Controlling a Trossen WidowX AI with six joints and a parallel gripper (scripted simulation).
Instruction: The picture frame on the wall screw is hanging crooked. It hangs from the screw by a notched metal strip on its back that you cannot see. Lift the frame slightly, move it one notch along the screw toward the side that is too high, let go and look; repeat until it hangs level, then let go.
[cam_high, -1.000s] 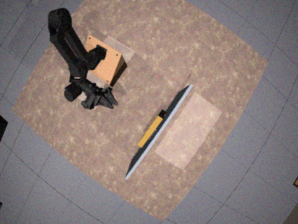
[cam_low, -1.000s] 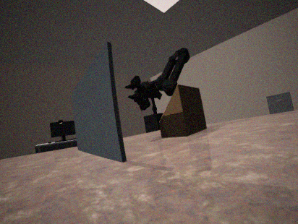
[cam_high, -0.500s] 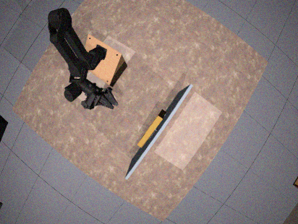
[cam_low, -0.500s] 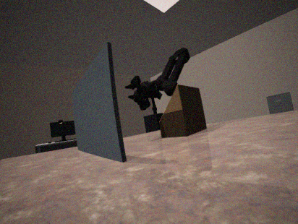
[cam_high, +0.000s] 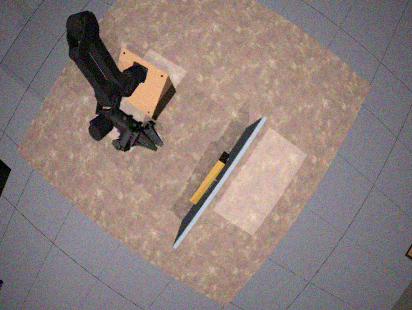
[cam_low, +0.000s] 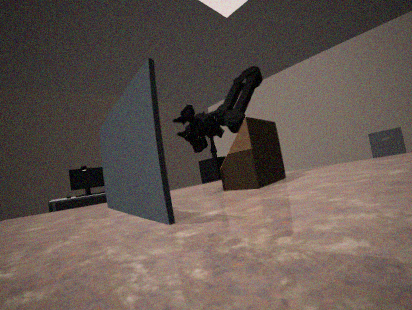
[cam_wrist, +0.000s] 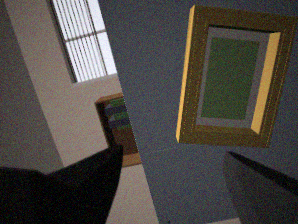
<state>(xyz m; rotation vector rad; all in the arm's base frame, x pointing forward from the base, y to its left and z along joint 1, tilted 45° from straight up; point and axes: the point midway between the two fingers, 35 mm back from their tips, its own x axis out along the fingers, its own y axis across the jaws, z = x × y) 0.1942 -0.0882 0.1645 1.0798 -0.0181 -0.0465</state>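
The picture frame is 19 cm ahead of my gripper tip and 9 cm below it. Also, from my gripper tip: blue-grey wall panel (20 cm ahead, 1 cm to the left, 10 cm below).
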